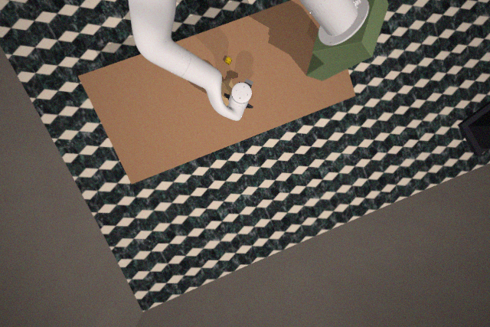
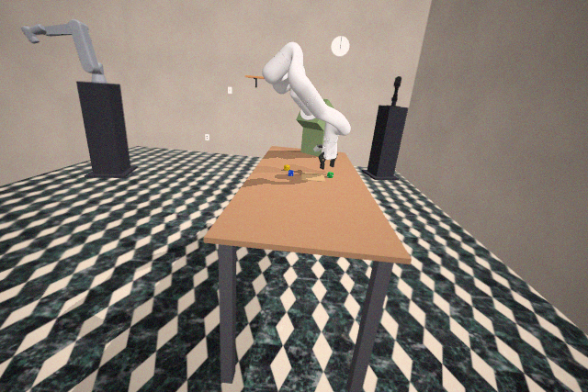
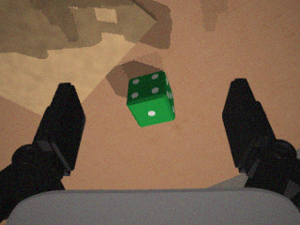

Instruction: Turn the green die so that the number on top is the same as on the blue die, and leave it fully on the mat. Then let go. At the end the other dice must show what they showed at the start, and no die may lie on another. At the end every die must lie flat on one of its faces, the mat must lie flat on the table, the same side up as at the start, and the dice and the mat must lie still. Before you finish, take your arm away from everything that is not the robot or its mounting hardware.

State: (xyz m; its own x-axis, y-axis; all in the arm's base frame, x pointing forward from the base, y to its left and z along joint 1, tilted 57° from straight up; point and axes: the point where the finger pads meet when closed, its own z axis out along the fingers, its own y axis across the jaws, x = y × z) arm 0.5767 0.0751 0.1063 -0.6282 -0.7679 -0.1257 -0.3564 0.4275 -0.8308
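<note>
Now: the green die 5 cm below my hand, 3 cm ahead of it and 2 cm to the left of it. From my hand the other things lie so: tan mat 9 cm to the right, 6 cm below, 3 cm ahead; then blue die 23 cm to the right, 5 cm below; then yellow die 23 cm to the right, 10 cm behind, 5 cm below.
</note>
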